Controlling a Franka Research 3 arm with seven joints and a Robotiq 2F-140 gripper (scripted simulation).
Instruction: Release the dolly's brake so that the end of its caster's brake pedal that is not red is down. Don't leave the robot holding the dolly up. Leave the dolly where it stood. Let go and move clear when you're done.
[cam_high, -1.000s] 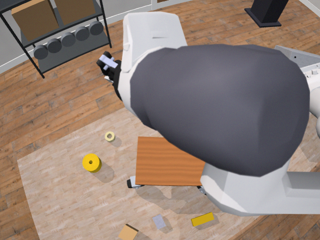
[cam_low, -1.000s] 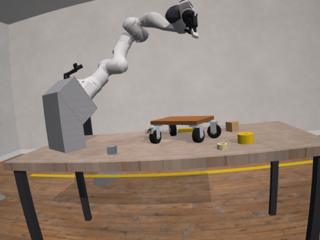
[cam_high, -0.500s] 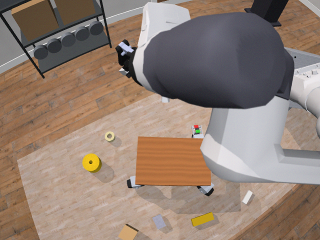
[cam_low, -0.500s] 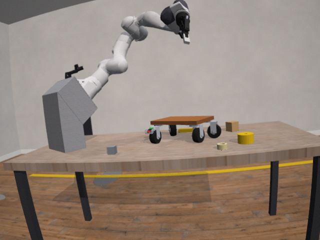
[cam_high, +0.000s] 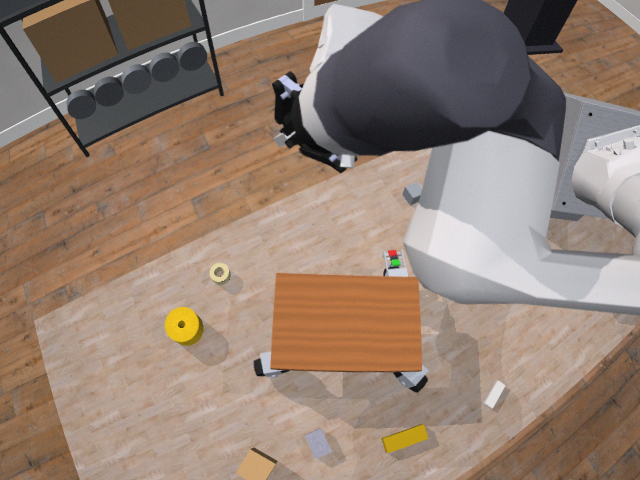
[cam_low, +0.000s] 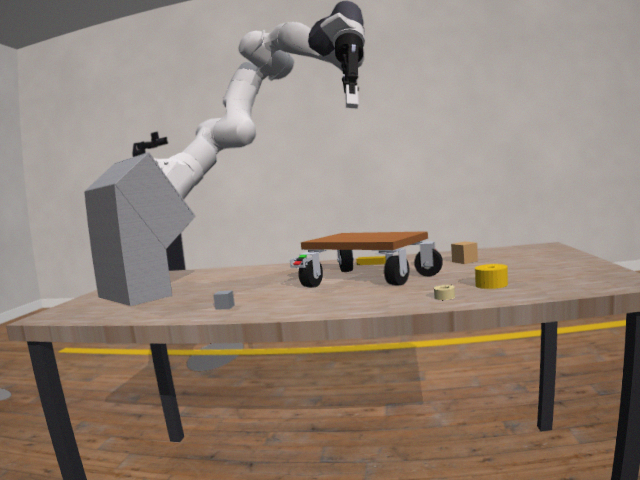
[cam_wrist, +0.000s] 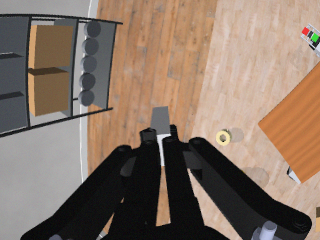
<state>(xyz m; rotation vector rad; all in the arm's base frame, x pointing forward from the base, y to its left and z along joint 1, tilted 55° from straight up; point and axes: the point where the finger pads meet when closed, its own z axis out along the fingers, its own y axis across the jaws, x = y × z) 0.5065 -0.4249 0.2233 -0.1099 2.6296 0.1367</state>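
My hand is 21 cm past the brake pedal, 8 cm to the right of it and 40 cm above it. The rest, counted from my hand: grey cube 35 cm behind, 10 cm to the right, 47 cm below; then yellow spool 30 cm ahead, 8 cm to the left, 46 cm below; then tan ring 19 cm ahead, 3 cm to the right, 47 cm below.
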